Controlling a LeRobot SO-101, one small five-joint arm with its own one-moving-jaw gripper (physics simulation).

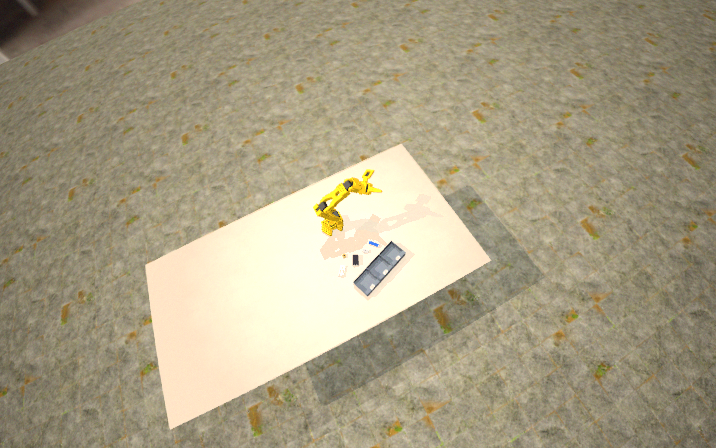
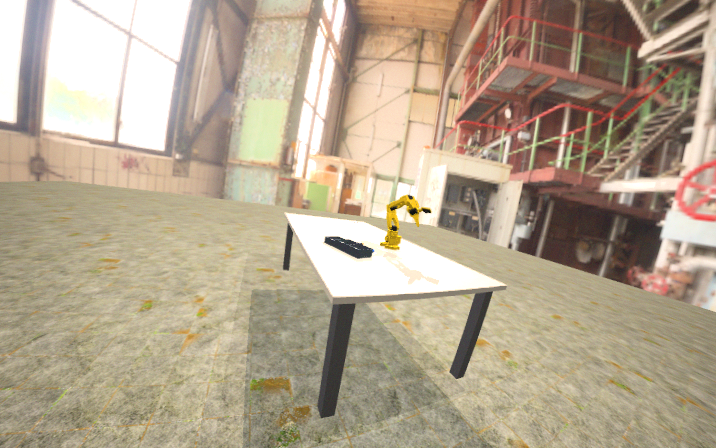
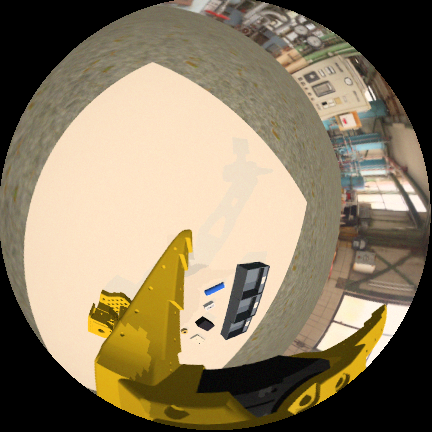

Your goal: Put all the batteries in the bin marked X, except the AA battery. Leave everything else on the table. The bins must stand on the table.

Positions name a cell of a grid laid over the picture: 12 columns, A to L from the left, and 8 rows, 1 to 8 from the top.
Scene:
A three joined dark bins (image 1: G5): 120 cm from the lens.

